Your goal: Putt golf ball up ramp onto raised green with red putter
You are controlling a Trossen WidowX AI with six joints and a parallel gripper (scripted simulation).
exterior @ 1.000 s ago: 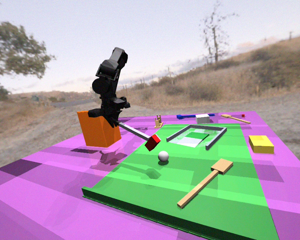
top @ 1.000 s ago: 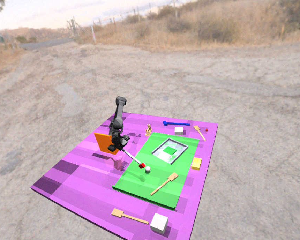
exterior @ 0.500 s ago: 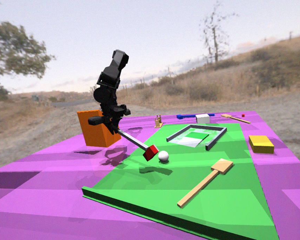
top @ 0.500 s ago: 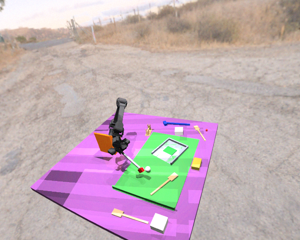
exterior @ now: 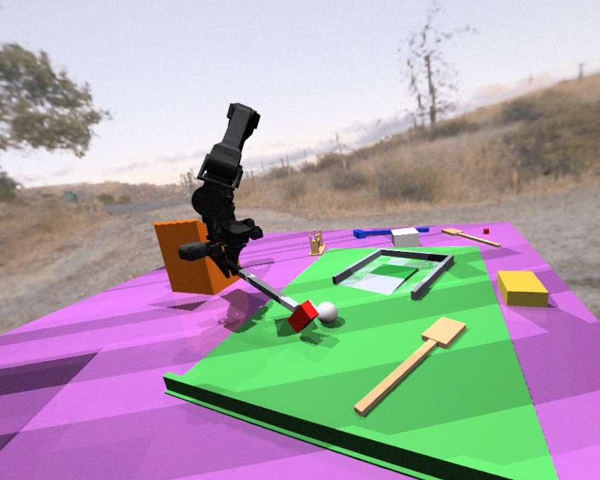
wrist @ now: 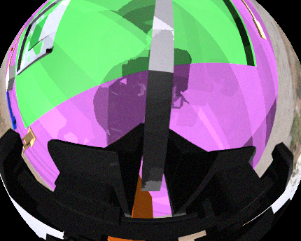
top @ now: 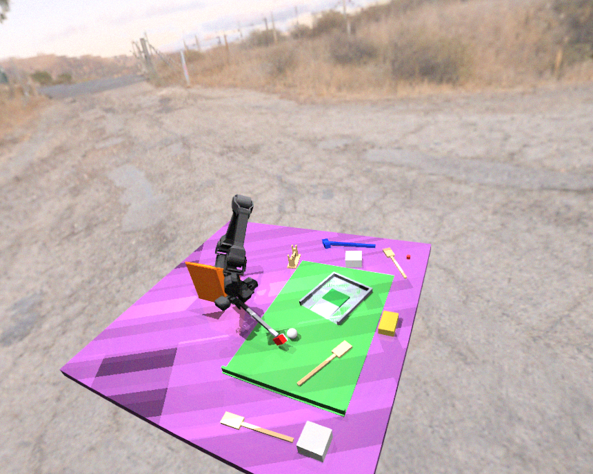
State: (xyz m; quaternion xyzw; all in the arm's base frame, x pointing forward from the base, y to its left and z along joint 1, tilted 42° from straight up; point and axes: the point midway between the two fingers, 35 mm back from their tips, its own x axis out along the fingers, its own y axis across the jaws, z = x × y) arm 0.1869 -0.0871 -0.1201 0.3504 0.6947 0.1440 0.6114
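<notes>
My gripper tip is 110 mm short of the red putter, 30 mm to the left of it and 10 mm above it. Round my gripper tip: green mat: 290 mm ahead, 110 mm to the left, 90 mm below; then white golf ball: 230 mm ahead, 60 mm below, 10 mm to the right; then yellow block: 580 mm ahead, 160 mm to the left, 70 mm below.
</notes>
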